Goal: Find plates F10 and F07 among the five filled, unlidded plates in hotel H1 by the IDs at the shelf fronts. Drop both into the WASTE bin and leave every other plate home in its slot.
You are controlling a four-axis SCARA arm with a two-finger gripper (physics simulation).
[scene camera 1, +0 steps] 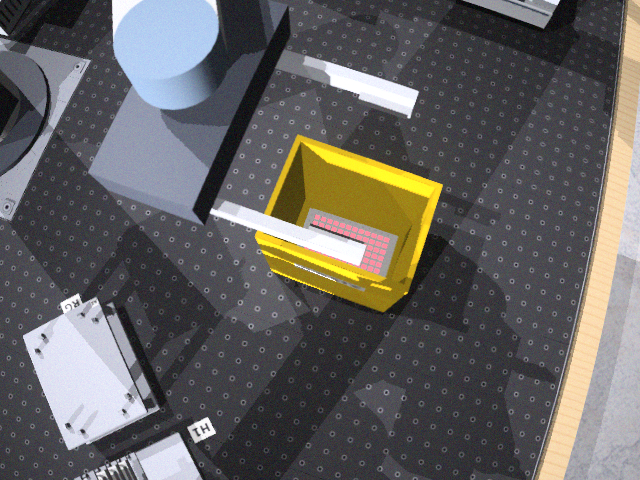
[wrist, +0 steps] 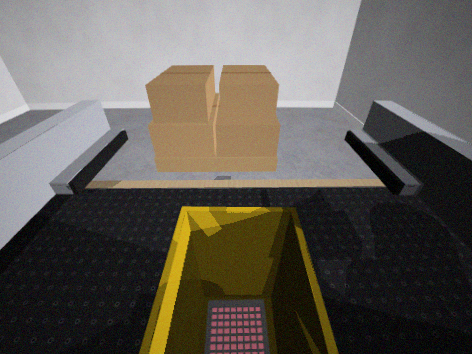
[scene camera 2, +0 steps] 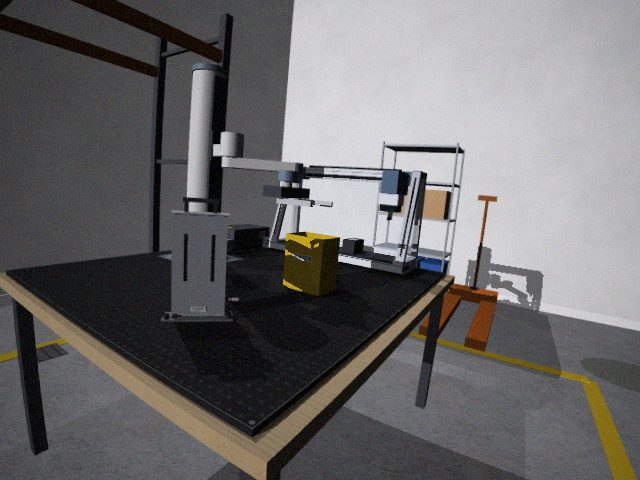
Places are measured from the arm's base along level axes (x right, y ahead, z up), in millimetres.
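Pixels of known places: gripper, fingertip midpoint: (scene camera 1: 390, 175) (wrist: 236, 119) (scene camera 2: 322, 204).
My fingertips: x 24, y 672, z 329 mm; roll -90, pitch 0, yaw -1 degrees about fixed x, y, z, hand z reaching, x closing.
For each thing: its middle in the pictures, then the offset to it from my fingertips. "spot": a spot on its surface instead.
- yellow WASTE bin, body centre: (scene camera 1: 346, 234) (wrist: 237, 330) (scene camera 2: 311, 262) dx +2, dy -25, dz -216 mm
- plate with pink wells, body centre: (scene camera 1: 344, 250) (wrist: 237, 351) dx +1, dy -23, dz -303 mm
- hotel H1, surface spot: (scene camera 1: 165, 459) spot: dx +349, dy -156, dz -308 mm
- tall grey panel, surface spot: (scene camera 2: 199, 268) spot: dx +468, dy -80, dz -179 mm
- RG label, surface spot: (scene camera 1: 71, 304) spot: dx +203, dy -367, dz -315 mm
- H1 label, surface spot: (scene camera 1: 201, 429) spot: dx +293, dy -125, dz -316 mm
The yellow WASTE bin (scene camera 1: 369, 167) (scene camera 2: 310, 273) (wrist: 175, 265) stands upright on the table. A plate with pink wells (scene camera 1: 374, 253) (wrist: 236, 330) lies low inside it; its ID front does not show. My gripper (scene camera 1: 388, 178) (scene camera 2: 320, 203) (wrist: 236, 119) is open and empty above the bin, one finger on each side of the opening, with the plate well below the fingers. Part of hotel H1 (scene camera 1: 165, 459) shows at the bottom edge of scene camera 1. A tall grey panel (scene camera 2: 199, 268), apparently the hotel's back, hides its plates. No shelf-front IDs are readable.
A pale stand (scene camera 1: 82, 377) with small pegs, by the RG label (scene camera 1: 71, 304), is between hotel and arm. The H1 label (scene camera 1: 201, 429) lies near the hotel. A gantry frame (scene camera 2: 416, 217) stands beyond the bin. Cardboard boxes (wrist: 185, 100) stand past the table edge.
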